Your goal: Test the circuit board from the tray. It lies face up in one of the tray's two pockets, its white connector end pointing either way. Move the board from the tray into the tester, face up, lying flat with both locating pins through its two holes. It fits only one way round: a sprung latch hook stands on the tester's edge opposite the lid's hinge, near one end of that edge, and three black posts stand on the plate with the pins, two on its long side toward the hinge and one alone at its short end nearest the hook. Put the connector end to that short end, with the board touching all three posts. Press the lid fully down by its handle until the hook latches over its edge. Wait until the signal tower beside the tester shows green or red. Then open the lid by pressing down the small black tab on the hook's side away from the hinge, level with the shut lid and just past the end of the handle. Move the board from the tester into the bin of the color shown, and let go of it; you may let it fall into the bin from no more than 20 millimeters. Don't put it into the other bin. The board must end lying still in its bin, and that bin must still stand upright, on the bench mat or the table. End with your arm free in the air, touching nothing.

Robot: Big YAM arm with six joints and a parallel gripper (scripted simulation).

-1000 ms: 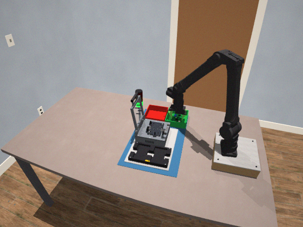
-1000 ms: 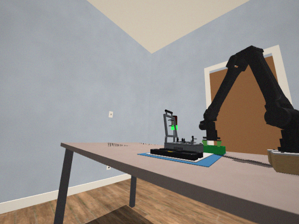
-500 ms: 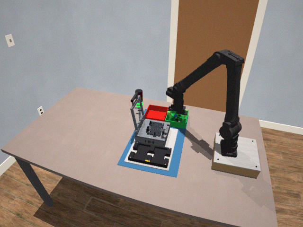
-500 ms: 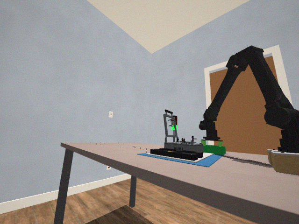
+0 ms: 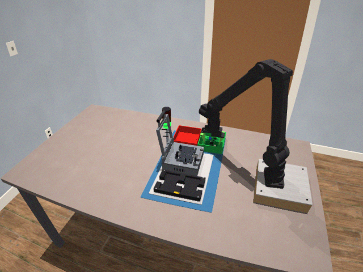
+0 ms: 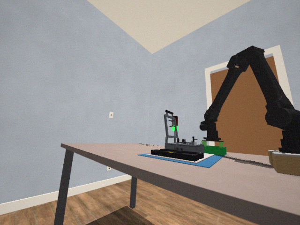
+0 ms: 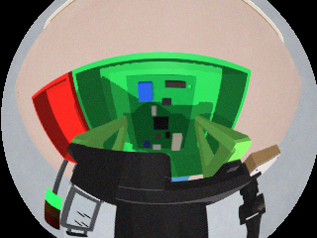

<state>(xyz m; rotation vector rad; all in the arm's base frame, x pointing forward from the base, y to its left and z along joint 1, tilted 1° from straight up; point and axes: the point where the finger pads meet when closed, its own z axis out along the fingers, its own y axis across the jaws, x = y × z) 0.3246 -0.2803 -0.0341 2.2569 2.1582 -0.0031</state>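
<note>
Right now the green bin is right at my hand. Round my hand: red bin 15 cm ahead; then tester plate 12 cm ahead, 20 cm to the left, 6 cm above; then green circuit board 1 cm below.
</note>
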